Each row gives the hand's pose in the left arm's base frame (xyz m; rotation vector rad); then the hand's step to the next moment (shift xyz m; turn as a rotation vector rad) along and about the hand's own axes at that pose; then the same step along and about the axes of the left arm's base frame.
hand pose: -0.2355 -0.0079 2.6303 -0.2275 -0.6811 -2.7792
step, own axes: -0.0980 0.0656 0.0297 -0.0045 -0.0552 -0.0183
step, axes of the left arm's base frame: 0.1152 -0.0201 0.0333 -0.0137 0.0394 -0.0407
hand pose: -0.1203 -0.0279 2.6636 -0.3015 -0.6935 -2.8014
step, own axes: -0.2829 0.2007 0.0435 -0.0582 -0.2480 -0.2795
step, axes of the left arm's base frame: 0.3308 -0.1004 0.0520 -0.0531 0.0894 -0.3636
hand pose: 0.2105 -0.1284 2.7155 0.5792 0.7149 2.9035
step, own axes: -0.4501 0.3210 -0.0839 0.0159 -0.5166 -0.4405
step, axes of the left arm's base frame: 0.3826 -0.4013 -0.0722 -0.1828 0.2716 -0.5949
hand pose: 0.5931 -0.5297 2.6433 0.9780 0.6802 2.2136
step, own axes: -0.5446 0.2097 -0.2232 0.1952 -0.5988 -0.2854
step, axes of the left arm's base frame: 0.0493 -0.5726 -0.2452 -0.1311 0.4856 -0.4744
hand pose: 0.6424 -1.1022 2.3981 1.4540 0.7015 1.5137
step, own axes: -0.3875 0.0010 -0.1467 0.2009 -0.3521 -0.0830
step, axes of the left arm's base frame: -0.1782 -0.3154 -0.2011 0.0132 0.3462 -0.2263
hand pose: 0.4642 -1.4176 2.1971 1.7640 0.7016 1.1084
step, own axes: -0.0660 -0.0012 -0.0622 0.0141 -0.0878 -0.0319
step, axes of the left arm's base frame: -0.0847 -0.0287 -0.0150 -0.0224 0.0614 -0.0682
